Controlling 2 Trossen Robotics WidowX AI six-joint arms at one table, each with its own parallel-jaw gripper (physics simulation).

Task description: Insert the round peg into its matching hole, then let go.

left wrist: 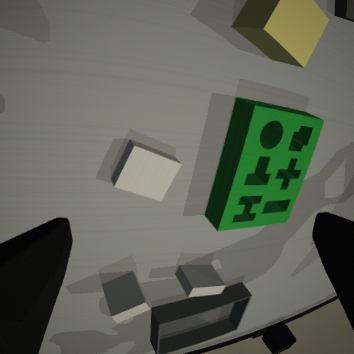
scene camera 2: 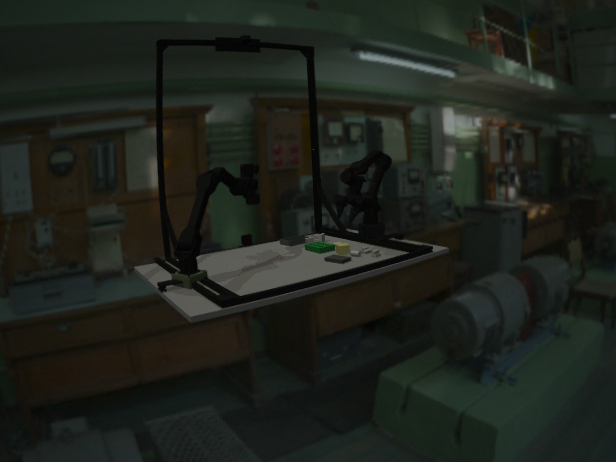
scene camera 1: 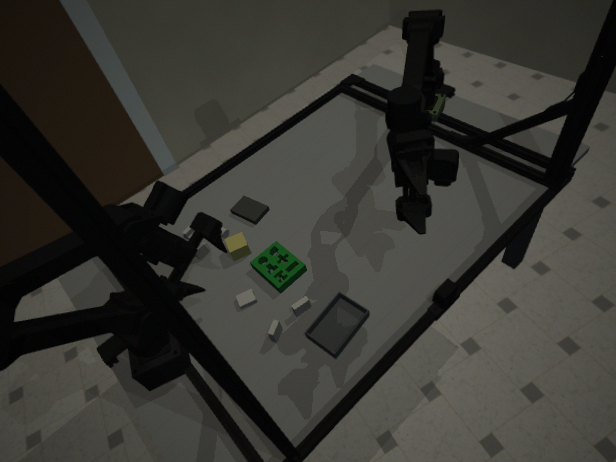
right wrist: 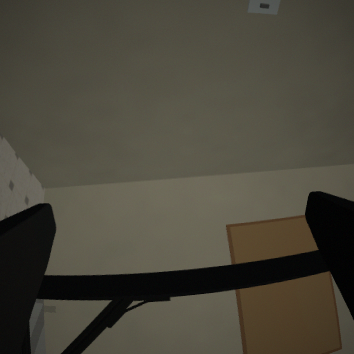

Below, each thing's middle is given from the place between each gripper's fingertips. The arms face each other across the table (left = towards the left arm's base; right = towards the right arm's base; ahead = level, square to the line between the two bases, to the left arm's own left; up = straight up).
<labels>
The dark tray (scene camera 1: 333, 329) is 29 cm below my right hand, 14 cm to the left of it and 10 cm ahead of it. Round my right hand: yellow block (left wrist: 291, 39) 44 cm ahead, 29 cm below, 13 cm to the left; green hole board (scene camera 1: 294, 268) 31 cm ahead, 29 cm below, 11 cm to the left.
The yellow block lies 90 mm ahead of my left hand, 110 mm to the right of it and 100 mm below it. Round my left hand: dark tray (250 mm behind, 100 mm to the right, 110 mm below); then green hole board (40 mm behind, 130 mm to the right, 110 mm below).
</labels>
